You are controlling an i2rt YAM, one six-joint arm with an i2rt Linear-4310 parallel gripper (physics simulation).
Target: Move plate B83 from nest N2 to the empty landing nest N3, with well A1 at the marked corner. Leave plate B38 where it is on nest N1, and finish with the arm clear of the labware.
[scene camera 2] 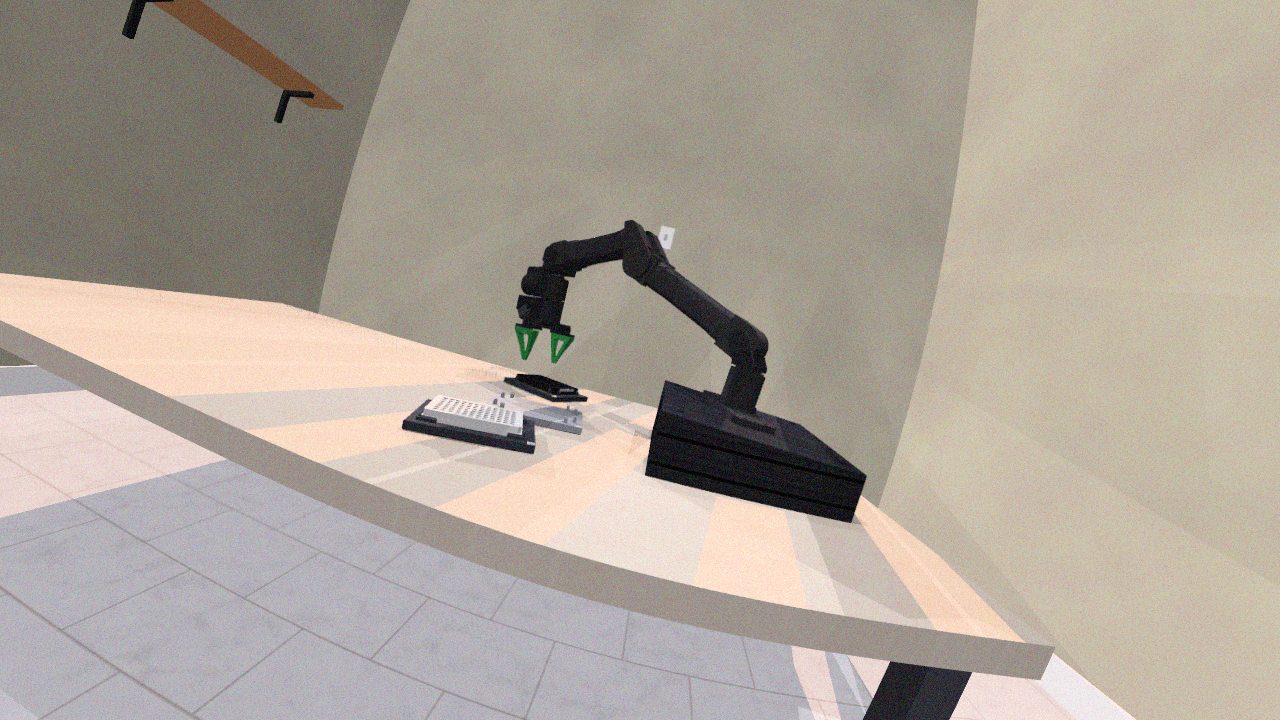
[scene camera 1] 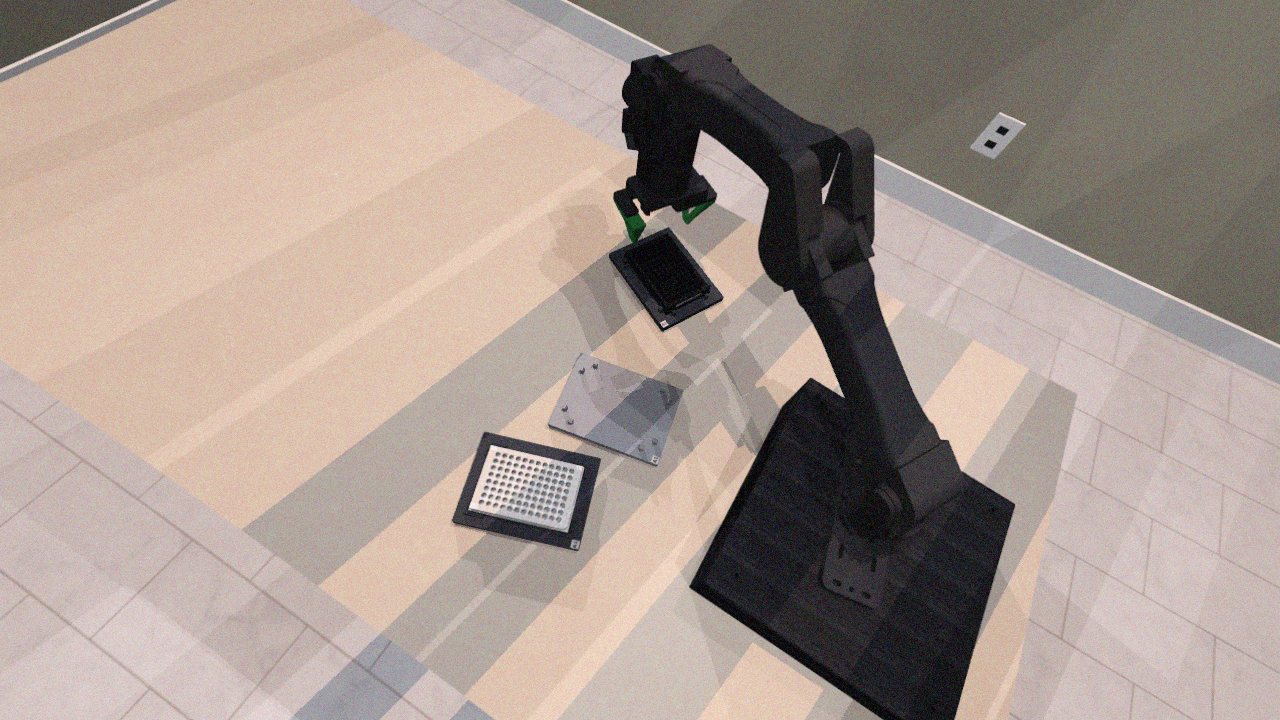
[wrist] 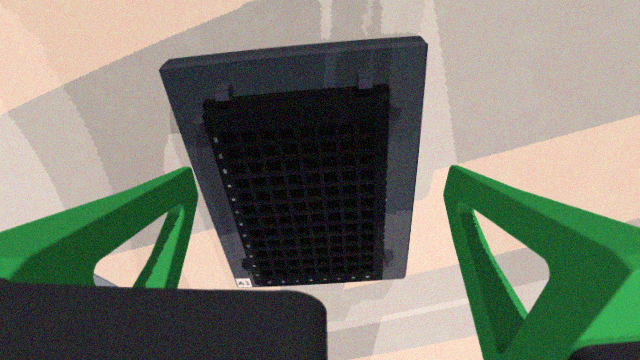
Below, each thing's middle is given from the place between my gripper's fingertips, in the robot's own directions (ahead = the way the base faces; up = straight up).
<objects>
The plate nest (scene camera 1: pixel 621 410) lies 28 cm to the left of my hand, 5 cm below it and 4 cm behind it.
</objects>
